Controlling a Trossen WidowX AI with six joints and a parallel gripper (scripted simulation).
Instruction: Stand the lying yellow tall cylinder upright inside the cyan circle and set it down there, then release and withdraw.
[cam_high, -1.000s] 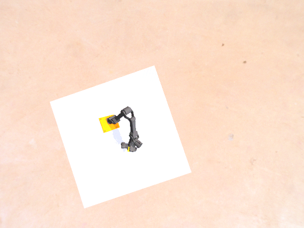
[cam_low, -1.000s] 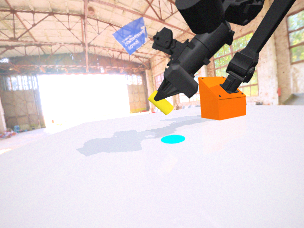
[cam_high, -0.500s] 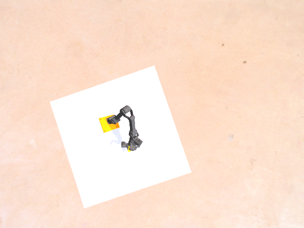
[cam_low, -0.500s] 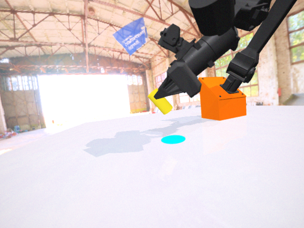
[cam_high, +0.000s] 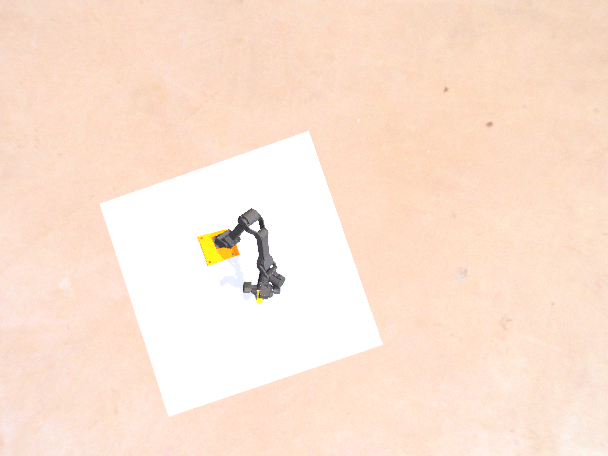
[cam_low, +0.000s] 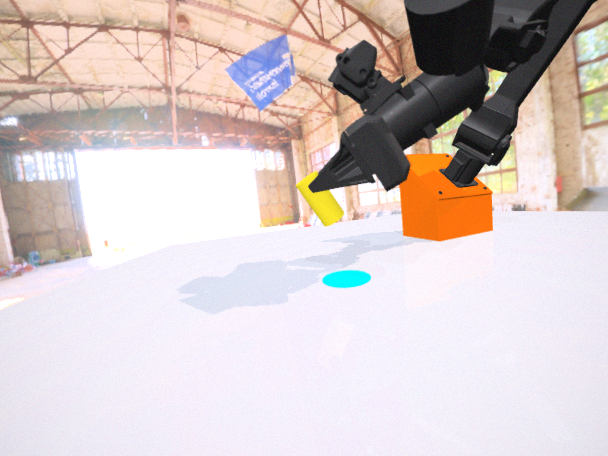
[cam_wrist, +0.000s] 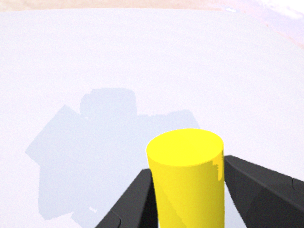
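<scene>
Right now my gripper tip is 120 mm above the cyan circle, 30 mm to the right of it and 20 mm past it. Round my gripper tip: yellow cylinder (20 mm below, 10 mm behind).
</scene>
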